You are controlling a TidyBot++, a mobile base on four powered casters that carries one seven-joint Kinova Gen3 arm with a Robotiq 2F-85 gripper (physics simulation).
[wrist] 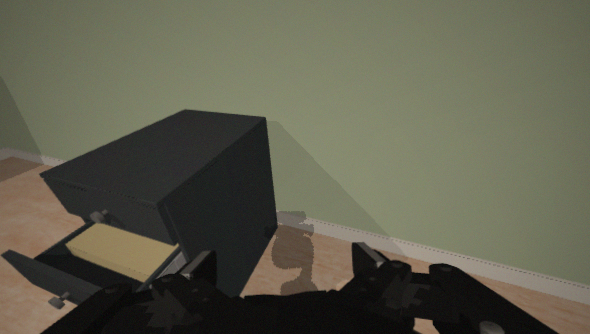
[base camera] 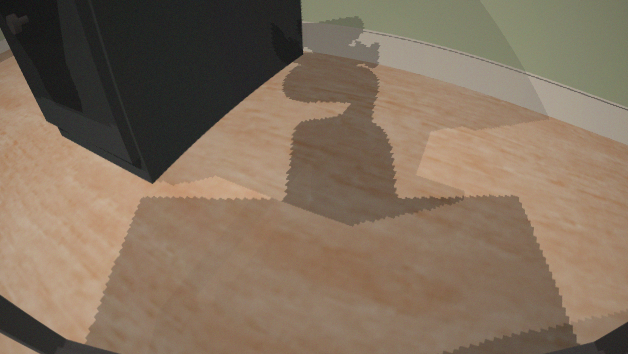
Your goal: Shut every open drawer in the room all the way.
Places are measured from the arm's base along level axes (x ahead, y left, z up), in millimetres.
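Where they show: gripper, fingertip midpoint: (wrist: 285, 261).
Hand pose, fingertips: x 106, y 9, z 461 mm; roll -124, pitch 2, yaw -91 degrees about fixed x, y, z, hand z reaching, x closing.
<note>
After its pixels a point has its place.
A dark grey cabinet (base camera: 200, 65) {x 618, y 219, z -263 mm} (wrist: 225, 200) {x 640, y 209, z 82 mm} stands at the left in both views. In the wrist view a drawer (wrist: 50, 280) {x 404, y 585, z 74 mm} is pulled out of its front, with a small grey knob (wrist: 58, 301) {x 365, y 553, z 47 mm} on the drawer's face. A pale yellow block-like thing (wrist: 122, 250) {x 500, y 483, z 45 mm} lies inside the drawer. Another knob (wrist: 99, 216) {x 503, y 488, z 175 mm} shows on the cabinet's front above it. In the base camera view part of the cabinet's front shows with a knob (base camera: 17, 22) {x 504, y 485, z -85 mm} at the upper left. My gripper (wrist: 285, 261) {x 107, y 9, z 461 mm} is open and empty, and in the picture its fingers are to the right of the drawer.
A green wall (base camera: 425, 25) {x 861, y -234, z -264 mm} (wrist: 400, 125) {x 774, y -420, z 250 mm} with a pale baseboard (base camera: 450, 75) {x 816, y -299, z -376 mm} (wrist: 450, 257) {x 630, y -693, z -330 mm} runs behind the cabinet and off to the right. The wooden floor (base camera: 240, 150) {x 544, y 147, z -397 mm} (wrist: 260, 277) {x 663, y 149, z -396 mm} lies in front of the wall. Shadows fall across the floor and wall.
</note>
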